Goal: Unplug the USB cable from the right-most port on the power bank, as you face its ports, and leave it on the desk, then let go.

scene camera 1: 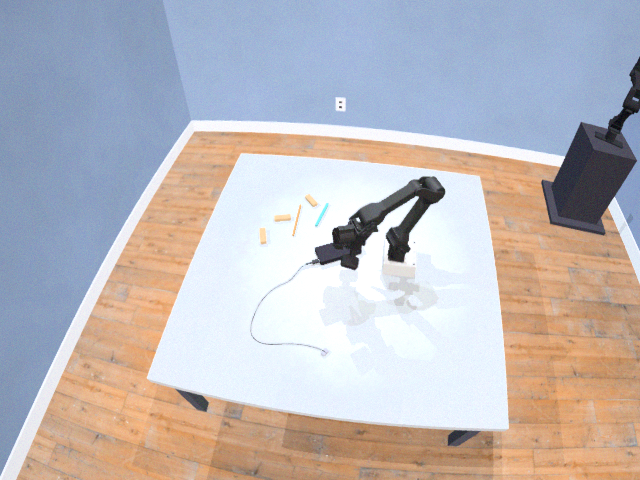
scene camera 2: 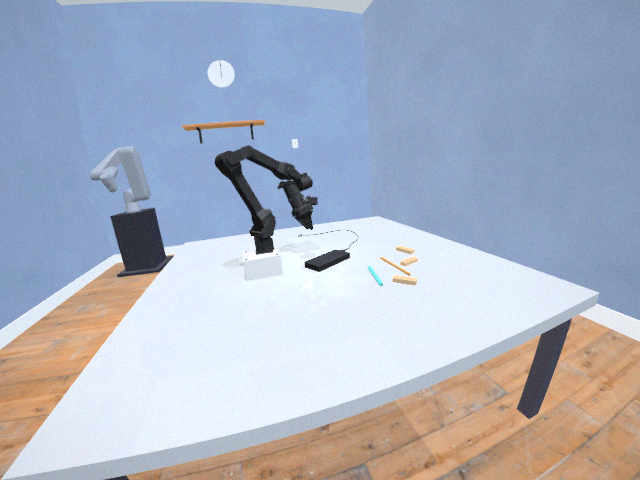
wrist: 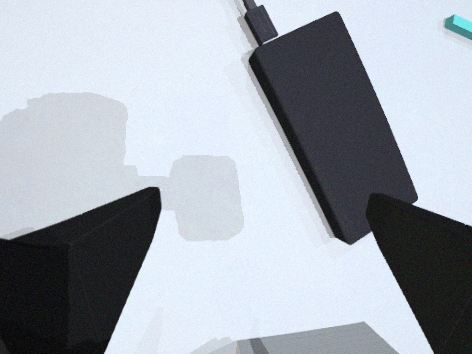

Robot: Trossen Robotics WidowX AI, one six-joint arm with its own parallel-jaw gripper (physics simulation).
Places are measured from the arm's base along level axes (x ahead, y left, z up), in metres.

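Pixels of known places: gripper, fingertip midpoint: [scene camera 1: 345, 253] [scene camera 2: 310, 229] [wrist: 265, 201]; arm's base, origin of the base link: [scene camera 1: 396, 255] [scene camera 2: 264, 251].
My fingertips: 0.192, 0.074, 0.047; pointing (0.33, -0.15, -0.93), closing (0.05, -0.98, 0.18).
For each thing: its top centre in the pictures, then the offset to it from my fingertips, as dx, dy, dz. "*": a spot on its surface instead. Level surfaces: height alone.
- black power bank, middle of its top: [wrist: 346, 130] [scene camera 2: 327, 257] [scene camera 1: 338, 248] +0.047, -0.093, -0.097
- desk, its level: dz -0.119
- dark USB plug, middle of its top: [wrist: 257, 13] [scene camera 1: 313, 261] +0.132, -0.012, -0.104
- plug's thin cable, surface spot: [scene camera 1: 252, 320] * +0.286, +0.301, -0.115
- small pale end piece, surface spot: [scene camera 1: 324, 352] * -0.007, +0.365, -0.108
- orange stick, middle of its top: [scene camera 2: 394, 264] [scene camera 1: 296, 219] +0.264, -0.227, -0.111
- turquoise stick, middle of its top: [scene camera 2: 374, 273] [scene camera 1: 321, 213] +0.164, -0.282, -0.109
The black power bank [scene camera 1: 328, 253] [scene camera 2: 327, 259] [wrist: 325, 115] lies flat on the desk [scene camera 1: 217, 320] [scene camera 2: 258, 351]. A dark USB plug [scene camera 1: 314, 261] [wrist: 261, 24] sits at its far end in the wrist view, near the left corner of that end. The plug's thin cable [scene camera 1: 251, 320] [scene camera 2: 357, 236] curves over the desk to a small pale end piece [scene camera 1: 324, 352]. My gripper [scene camera 2: 309, 227] [wrist: 265, 201] is open and empty, above the desk beside the power bank. In the wrist view its right finger overlaps the power bank's near end; the plug is beyond the fingertips. The ports themselves are hidden.
Three wooden blocks [scene camera 1: 282, 218] [scene camera 2: 404, 280], an orange stick [scene camera 1: 296, 220] [scene camera 2: 395, 265] and a turquoise stick [scene camera 1: 321, 214] [scene camera 2: 375, 275] [wrist: 460, 26] lie past the power bank. The arm's white base [scene camera 1: 399, 269] [scene camera 2: 263, 267] stands near the power bank's other end.
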